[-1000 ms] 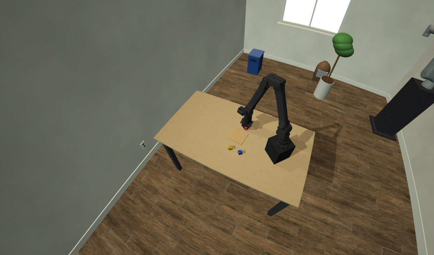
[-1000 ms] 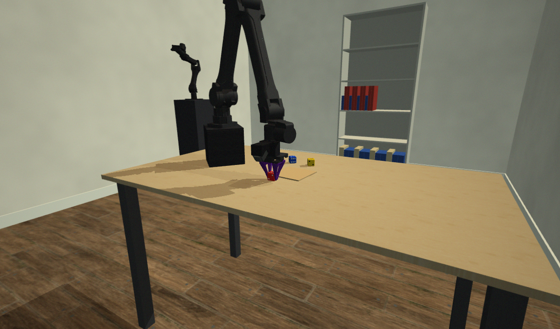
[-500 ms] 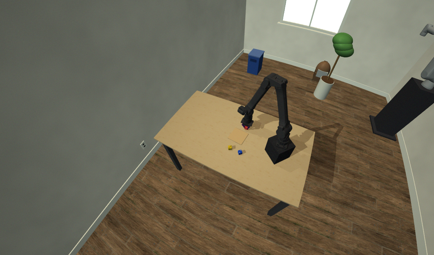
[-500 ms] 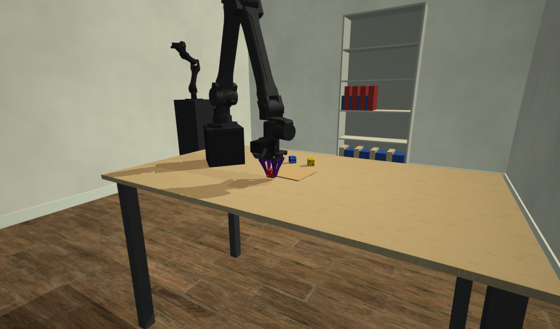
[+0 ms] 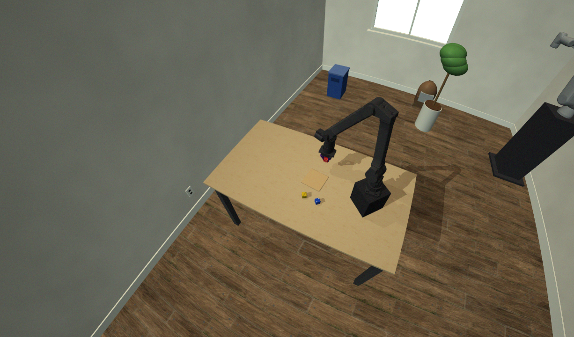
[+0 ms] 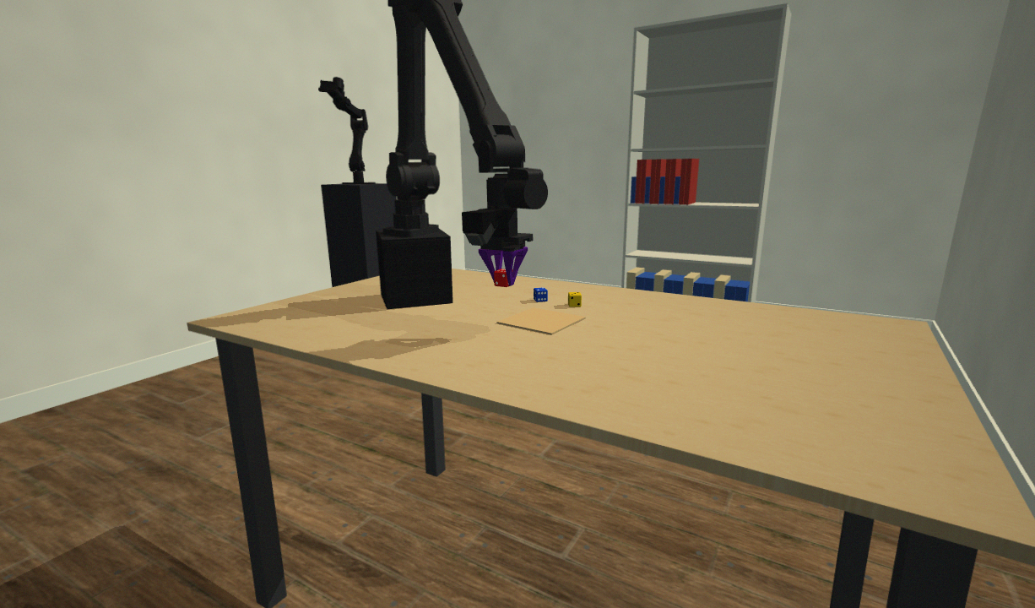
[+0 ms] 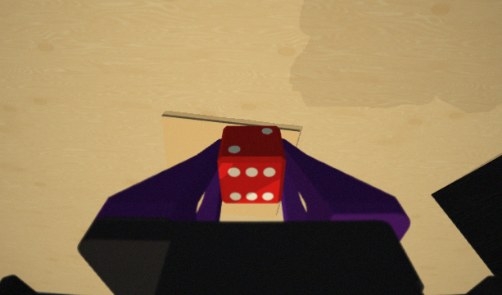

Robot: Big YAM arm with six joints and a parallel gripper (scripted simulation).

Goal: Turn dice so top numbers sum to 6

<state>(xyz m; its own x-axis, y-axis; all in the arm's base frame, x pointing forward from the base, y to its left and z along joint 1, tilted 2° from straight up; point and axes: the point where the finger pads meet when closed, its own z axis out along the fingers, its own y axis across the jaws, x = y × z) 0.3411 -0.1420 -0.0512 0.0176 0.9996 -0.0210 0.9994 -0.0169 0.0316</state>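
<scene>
Right now the tan mat is 11 cm to the left of my hand, 11 cm below it and 3 cm ahead of it. From my hand the other things lie so: blue die 27 cm to the left, 9 cm below, 5 cm behind; then red die 1 cm above; then yellow die 26 cm to the left, 9 cm below, 5 cm ahead.
</scene>
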